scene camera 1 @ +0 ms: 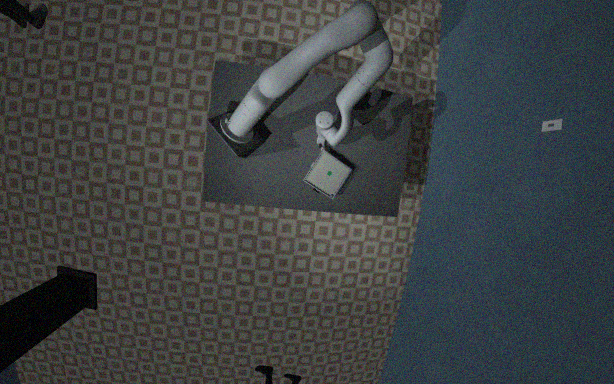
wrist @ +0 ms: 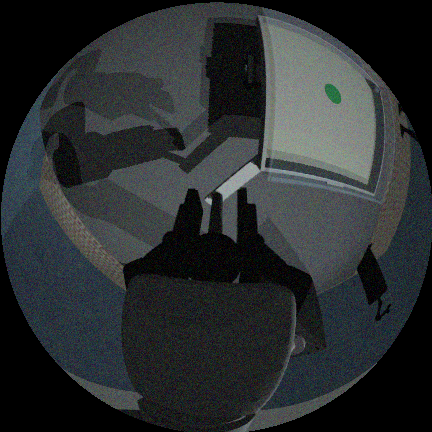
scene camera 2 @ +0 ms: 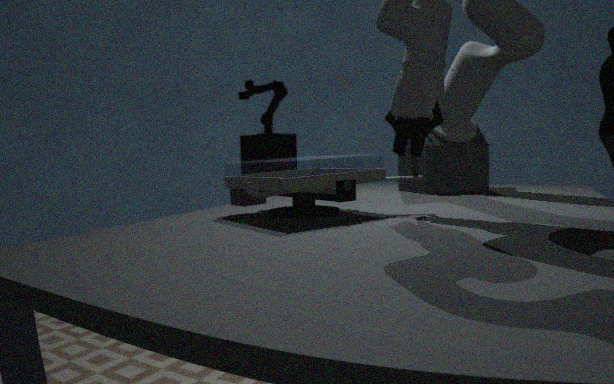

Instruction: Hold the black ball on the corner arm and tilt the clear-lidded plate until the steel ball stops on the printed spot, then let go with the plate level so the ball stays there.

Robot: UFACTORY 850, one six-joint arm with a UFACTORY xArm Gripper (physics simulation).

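Note:
The clear-lidded plate [scene camera 1: 318,176] [scene camera 2: 305,184] [wrist: 300,130] sits on a dark central post and looks close to level; a slight tilt is hard to judge. Its green printed spot [scene camera 1: 329,173] [wrist: 333,93] shows through the lid. The steel ball cannot be made out in any view. The pale corner arm [wrist: 239,181] runs from the plate's near corner to my fingers. My gripper [scene camera 2: 409,169] [wrist: 218,198] points down beside that corner, shut on the black ball at the arm's end. The ball itself is hard to tell from the dark fingers.
A dark square base [scene camera 2: 260,220] lies under the plate on the grey table [scene camera 1: 250,185] [scene camera 2: 175,280]. The robot's base [scene camera 2: 456,167] stands behind the gripper. A dark pedestal with a small black arm [scene camera 2: 268,150] stands beyond the table. Strong arm shadows cross the table.

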